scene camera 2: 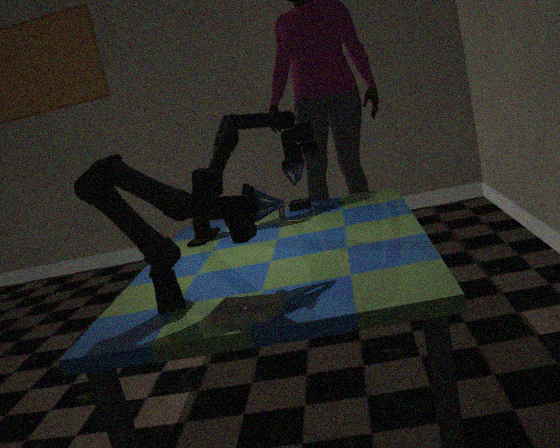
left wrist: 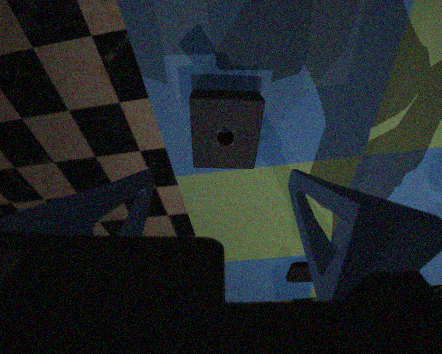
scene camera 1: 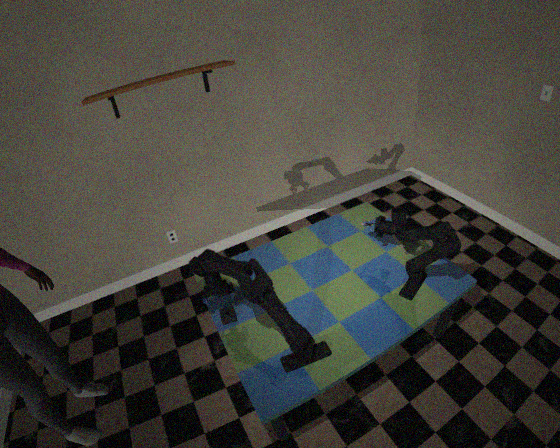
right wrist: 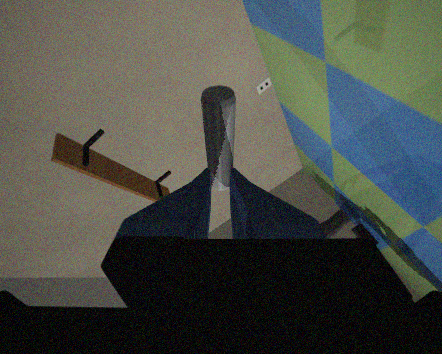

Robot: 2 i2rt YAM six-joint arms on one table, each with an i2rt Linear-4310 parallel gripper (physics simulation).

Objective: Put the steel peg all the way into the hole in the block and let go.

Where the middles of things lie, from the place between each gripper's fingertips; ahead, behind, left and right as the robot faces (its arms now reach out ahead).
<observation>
Right now my left hand is 103 cm to the left of the shallow tray (scene camera 2: 257, 308), 14 cm past it and 9 cm above it.
Right now the shallow tray is 250 mm to the right of my right hand, 170 mm below it and 110 mm behind it.
</observation>
